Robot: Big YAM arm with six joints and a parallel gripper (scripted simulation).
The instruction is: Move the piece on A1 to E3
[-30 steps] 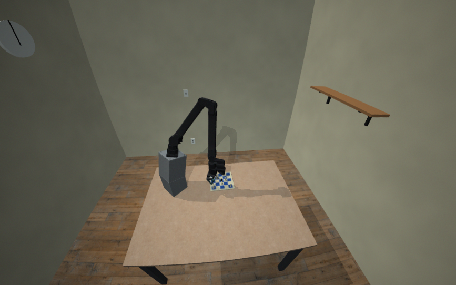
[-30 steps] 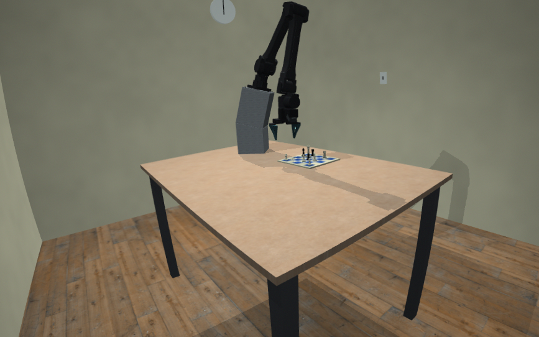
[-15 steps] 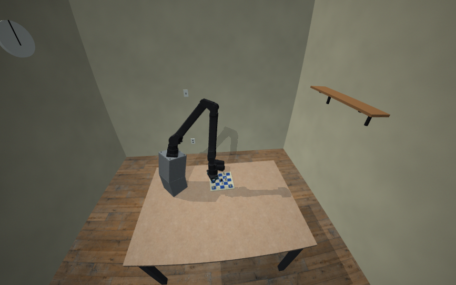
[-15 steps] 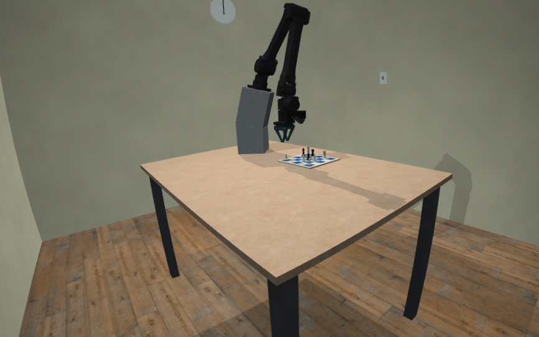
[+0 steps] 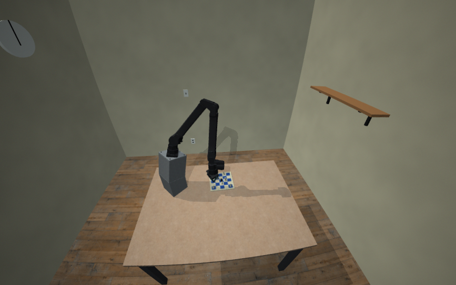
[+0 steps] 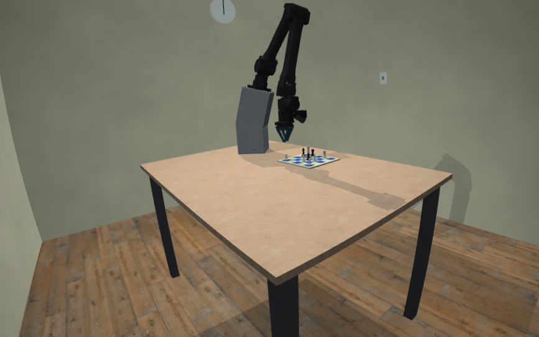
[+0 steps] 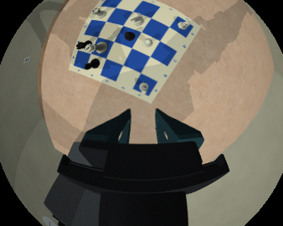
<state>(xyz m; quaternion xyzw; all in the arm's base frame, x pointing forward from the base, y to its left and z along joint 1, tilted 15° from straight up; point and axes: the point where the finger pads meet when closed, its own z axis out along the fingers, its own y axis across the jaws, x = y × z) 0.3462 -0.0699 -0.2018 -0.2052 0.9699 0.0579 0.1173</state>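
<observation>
Now: the chessboard 80 mm ahead of my hand, 70 mm to the left of it and 100 mm below it.
</observation>
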